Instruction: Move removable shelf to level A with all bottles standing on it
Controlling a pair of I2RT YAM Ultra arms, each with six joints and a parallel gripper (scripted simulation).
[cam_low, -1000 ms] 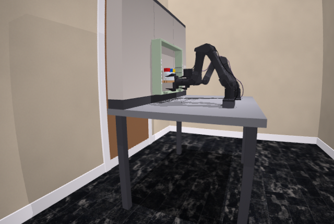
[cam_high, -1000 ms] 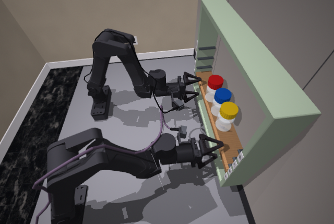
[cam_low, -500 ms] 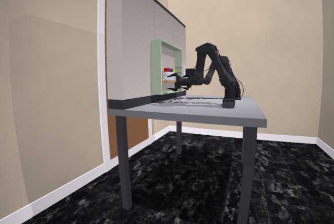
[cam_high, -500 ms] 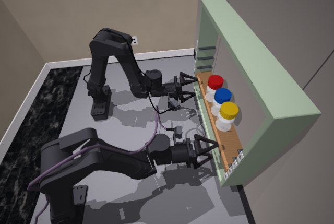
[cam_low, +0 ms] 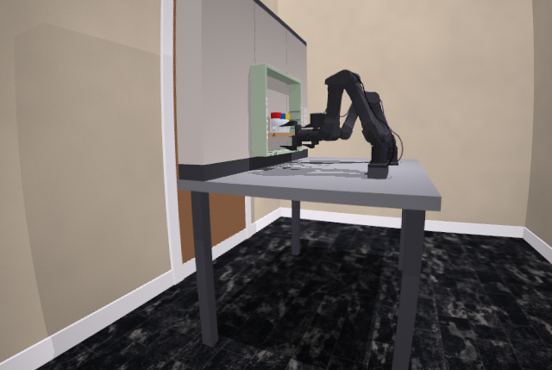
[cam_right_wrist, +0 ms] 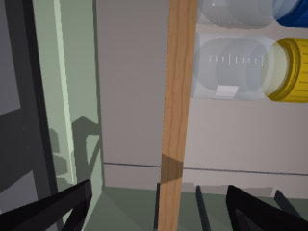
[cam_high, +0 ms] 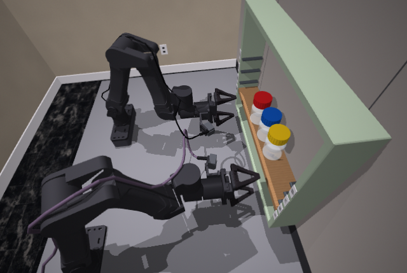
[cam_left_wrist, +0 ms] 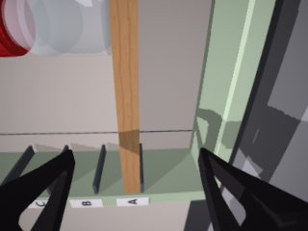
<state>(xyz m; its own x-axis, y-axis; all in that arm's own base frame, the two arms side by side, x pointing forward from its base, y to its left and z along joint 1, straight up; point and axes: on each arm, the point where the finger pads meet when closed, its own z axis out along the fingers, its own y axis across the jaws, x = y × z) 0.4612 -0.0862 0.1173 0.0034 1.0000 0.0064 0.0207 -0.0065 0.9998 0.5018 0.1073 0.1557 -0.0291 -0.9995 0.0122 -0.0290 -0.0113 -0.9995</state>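
The yellow-capped bottle is 7 cm ahead of my right hand, 9 cm to the left of it and 7 cm above it. Also, from my right hand: green wall rack (6 cm ahead, 16 cm to the left, 12 cm above); blue-capped bottle (6 cm ahead, 15 cm to the left, 7 cm above); wooden shelf (6 cm ahead, 16 cm to the left, 1 cm above).
Right now my left hand is 5 cm short of the rack slot, 9 cm to the right of it and 5 cm below it. Also, from my left hand: blue-capped bottle 8 cm ahead, 15 cm to the right, 6 cm above; wooden shelf 8 cm ahead, 14 cm to the right, 1 cm above; red-capped bottle 7 cm ahead, 8 cm to the right, 6 cm above.
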